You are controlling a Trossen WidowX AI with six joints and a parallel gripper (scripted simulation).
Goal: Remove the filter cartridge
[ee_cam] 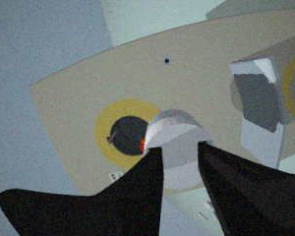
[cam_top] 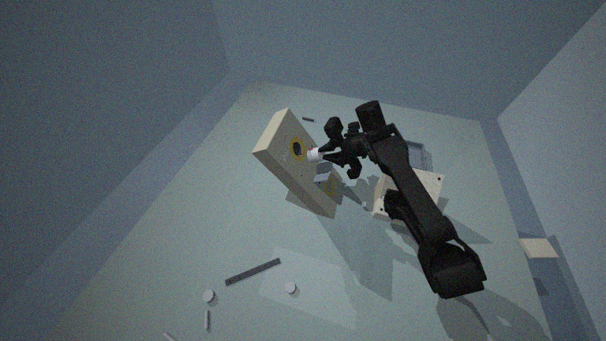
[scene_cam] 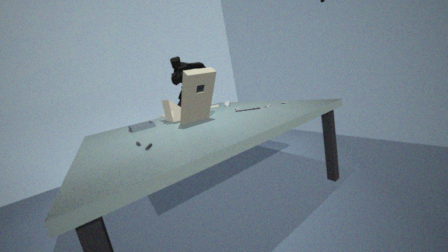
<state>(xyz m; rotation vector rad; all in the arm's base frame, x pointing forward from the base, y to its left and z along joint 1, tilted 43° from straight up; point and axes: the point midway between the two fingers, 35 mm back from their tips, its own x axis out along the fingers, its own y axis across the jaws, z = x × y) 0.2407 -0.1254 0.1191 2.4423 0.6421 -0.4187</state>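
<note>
My gripper tip is 1 cm short of the round filter cartridge and 1 cm above it. Also, from my gripper tip: beige service panel 8 cm below, 4 cm ahead; then grey tray 35 cm behind, 27 cm to the right, 22 cm below.
</note>
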